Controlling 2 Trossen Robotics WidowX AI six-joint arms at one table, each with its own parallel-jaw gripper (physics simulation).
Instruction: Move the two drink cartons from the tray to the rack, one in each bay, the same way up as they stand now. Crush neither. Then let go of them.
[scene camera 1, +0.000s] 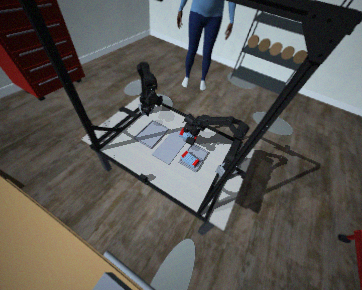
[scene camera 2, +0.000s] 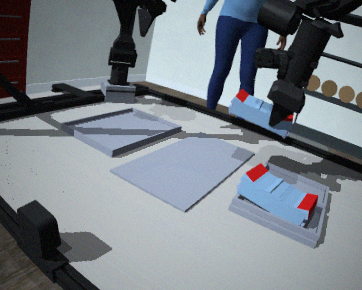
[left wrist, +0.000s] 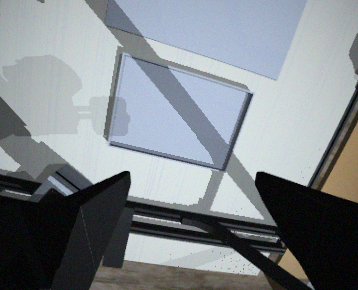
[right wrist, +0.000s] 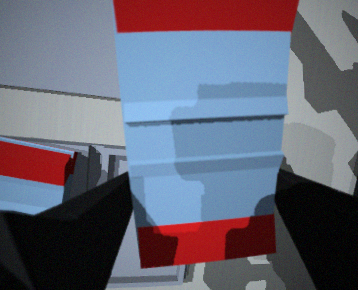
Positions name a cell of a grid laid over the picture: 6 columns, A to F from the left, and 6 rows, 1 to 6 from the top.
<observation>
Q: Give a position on a grey mat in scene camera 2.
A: D4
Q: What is my left gripper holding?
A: Nothing.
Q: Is my left gripper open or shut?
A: Open.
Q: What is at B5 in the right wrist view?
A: My right gripper.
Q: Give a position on a grey tray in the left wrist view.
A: C3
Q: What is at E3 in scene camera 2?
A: My right gripper.
</observation>
